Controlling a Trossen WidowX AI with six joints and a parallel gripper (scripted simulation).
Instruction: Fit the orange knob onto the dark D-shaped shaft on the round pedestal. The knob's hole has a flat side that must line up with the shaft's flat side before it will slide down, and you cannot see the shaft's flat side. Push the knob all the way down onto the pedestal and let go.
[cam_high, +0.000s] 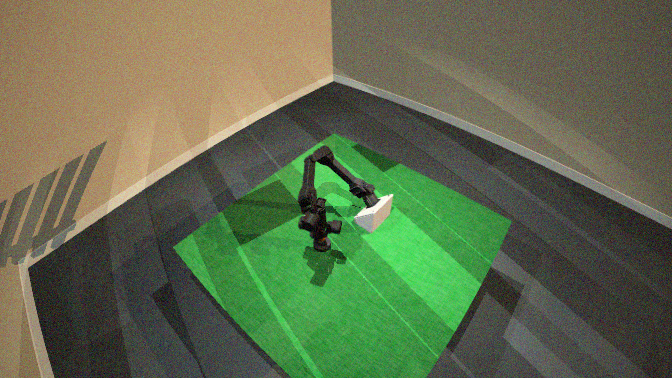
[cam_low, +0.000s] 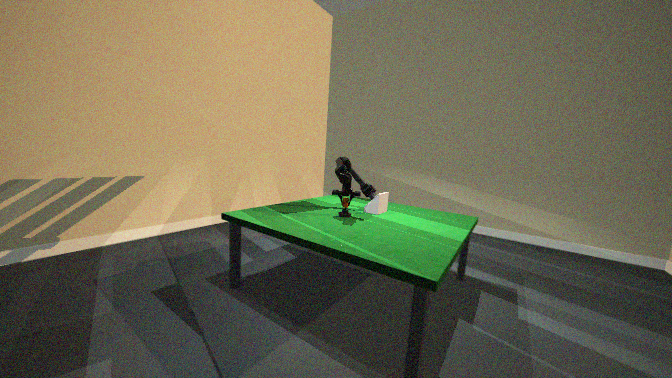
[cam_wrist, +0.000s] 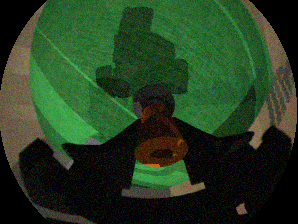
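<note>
My gripper tip is now 20 mm below the orange knob. The rest, counted from my gripper tip: round pedestal 40 mm below.
</note>
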